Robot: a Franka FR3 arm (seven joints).
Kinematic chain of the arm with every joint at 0, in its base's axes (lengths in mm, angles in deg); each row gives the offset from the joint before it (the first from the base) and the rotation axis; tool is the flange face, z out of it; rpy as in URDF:
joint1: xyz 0 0 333 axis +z
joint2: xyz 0 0 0 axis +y
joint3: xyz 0 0 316 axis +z
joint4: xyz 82.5 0 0 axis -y
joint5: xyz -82.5 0 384 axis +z
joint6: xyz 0 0 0 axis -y
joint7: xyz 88 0 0 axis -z
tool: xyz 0 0 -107 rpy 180 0 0
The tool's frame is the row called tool.
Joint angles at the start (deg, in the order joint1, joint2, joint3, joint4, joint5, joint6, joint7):
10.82, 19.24, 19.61, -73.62, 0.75, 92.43, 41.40
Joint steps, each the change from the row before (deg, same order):
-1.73, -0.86, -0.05, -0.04, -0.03, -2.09, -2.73
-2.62, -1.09, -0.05, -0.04, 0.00, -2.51, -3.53
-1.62, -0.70, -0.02, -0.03, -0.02, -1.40, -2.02
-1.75, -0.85, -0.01, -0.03, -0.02, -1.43, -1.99
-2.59, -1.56, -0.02, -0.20, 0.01, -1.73, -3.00
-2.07, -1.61, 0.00, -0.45, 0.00, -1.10, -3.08
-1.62, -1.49, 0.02, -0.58, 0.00, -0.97, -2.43
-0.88, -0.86, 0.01, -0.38, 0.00, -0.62, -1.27
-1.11, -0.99, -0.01, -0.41, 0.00, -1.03, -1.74
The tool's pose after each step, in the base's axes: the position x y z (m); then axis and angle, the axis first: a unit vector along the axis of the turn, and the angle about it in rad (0 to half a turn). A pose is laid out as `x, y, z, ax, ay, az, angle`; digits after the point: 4 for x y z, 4 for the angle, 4 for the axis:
0.5826, 0.2785, 0.5761, -0.9948, 0.0951, 0.0376, 3.0493
0.5857, 0.2490, 0.5837, -0.9953, 0.0858, 0.0449, 3.0642
0.5869, 0.2310, 0.5889, -0.9955, 0.0815, 0.0485, 3.0717
0.5872, 0.2118, 0.5955, -0.9956, 0.0786, 0.0512, 3.0783
0.5855, 0.1841, 0.6076, -0.9959, 0.0739, 0.0515, 3.0846
0.5817, 0.1627, 0.6188, -0.9968, 0.0641, 0.0487, 3.0888
0.5765, 0.1467, 0.6277, -0.9973, 0.0561, 0.0475, 3.0943
0.5729, 0.1382, 0.6323, -0.9975, 0.0522, 0.0479, 3.0983
0.5683, 0.1272, 0.6373, -0.9976, 0.0462, 0.0507, 3.1040

